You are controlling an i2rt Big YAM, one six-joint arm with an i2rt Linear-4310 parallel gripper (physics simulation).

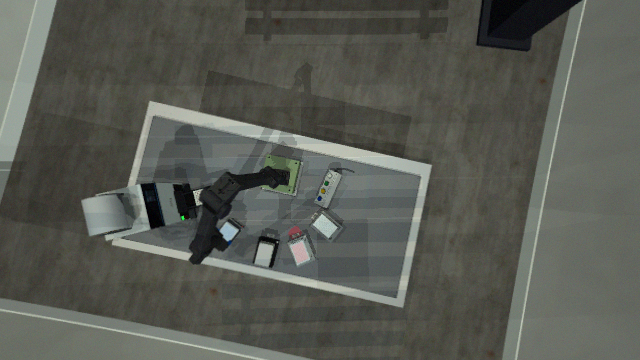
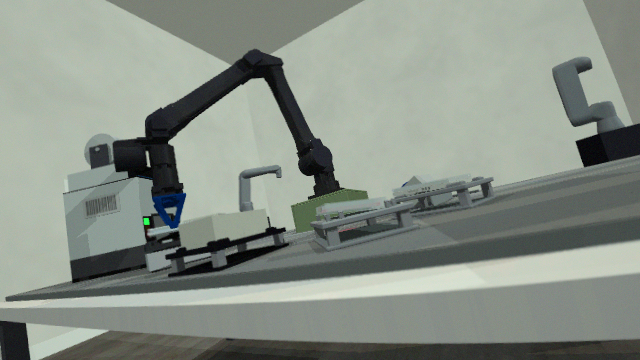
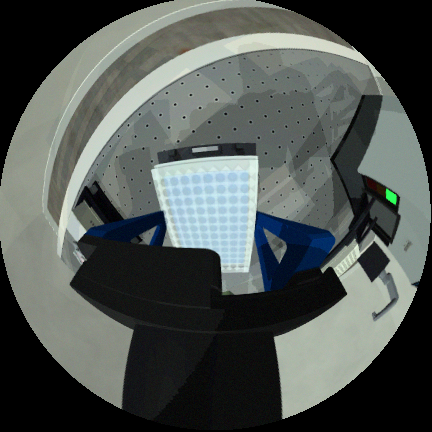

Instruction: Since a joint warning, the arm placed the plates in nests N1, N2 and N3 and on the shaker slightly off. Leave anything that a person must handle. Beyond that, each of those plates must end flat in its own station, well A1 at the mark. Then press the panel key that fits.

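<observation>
My gripper (image 1: 227, 237) (image 2: 171, 220) (image 3: 209, 216) is shut on a clear plate with blue wells (image 1: 230, 231) (image 3: 207, 200). It holds the plate above a dark nest (image 3: 230, 148); the gap between them cannot be judged. A beige plate (image 1: 265, 251) (image 2: 240, 225) sits on a black nest (image 1: 276, 245) (image 2: 218, 245). A pink plate (image 1: 300, 251) sits on a grey nest (image 2: 332, 239), with a red piece (image 1: 295, 231) behind it. A white plate (image 1: 326, 225) lies on another grey nest (image 2: 466, 199). Station labels and A1 marks are unreadable. The key panel (image 1: 323, 198) has white, green, yellow and blue keys.
A white machine (image 1: 170, 202) (image 2: 110, 220) with a green light stands at the table's left end. A perforated white plate (image 1: 198, 197) (image 3: 348, 260) is beside it, partly hidden by the arm. The arm stands on a green block (image 1: 282, 188) (image 2: 302, 215). A cable runs behind the panel.
</observation>
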